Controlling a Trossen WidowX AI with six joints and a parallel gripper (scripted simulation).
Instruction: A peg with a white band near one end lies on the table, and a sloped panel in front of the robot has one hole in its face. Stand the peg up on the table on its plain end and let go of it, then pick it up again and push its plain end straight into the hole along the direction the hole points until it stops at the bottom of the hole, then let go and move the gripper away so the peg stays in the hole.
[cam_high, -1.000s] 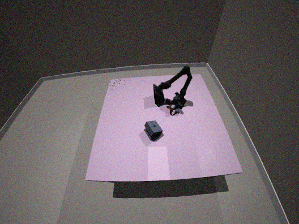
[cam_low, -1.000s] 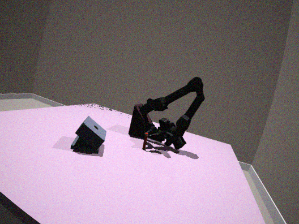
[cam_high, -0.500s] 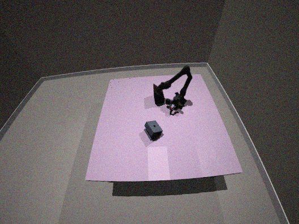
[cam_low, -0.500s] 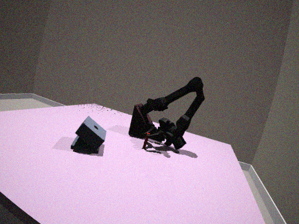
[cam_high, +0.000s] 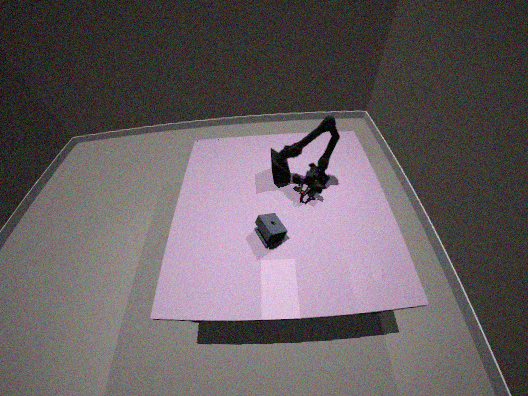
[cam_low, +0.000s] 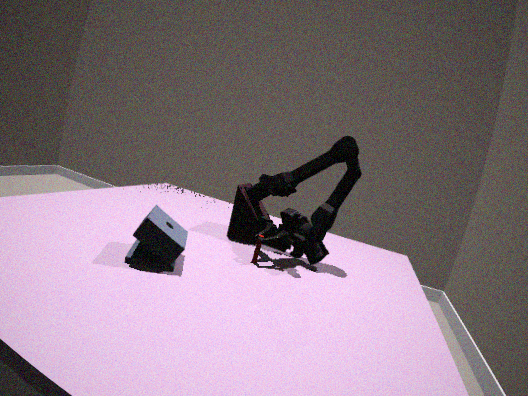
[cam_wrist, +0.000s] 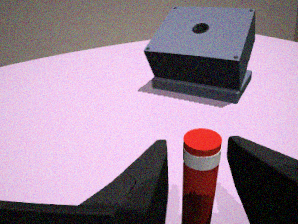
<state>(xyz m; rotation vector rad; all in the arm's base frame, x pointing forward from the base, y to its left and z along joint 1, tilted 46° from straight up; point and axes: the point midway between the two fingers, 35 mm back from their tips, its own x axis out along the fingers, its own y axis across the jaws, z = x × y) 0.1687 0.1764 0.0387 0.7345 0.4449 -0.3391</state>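
My gripper tip is 10 mm past the red peg and 10 mm above it. The rest, counted from my gripper tip: sloped panel 210 mm ahead, 160 mm to the right.
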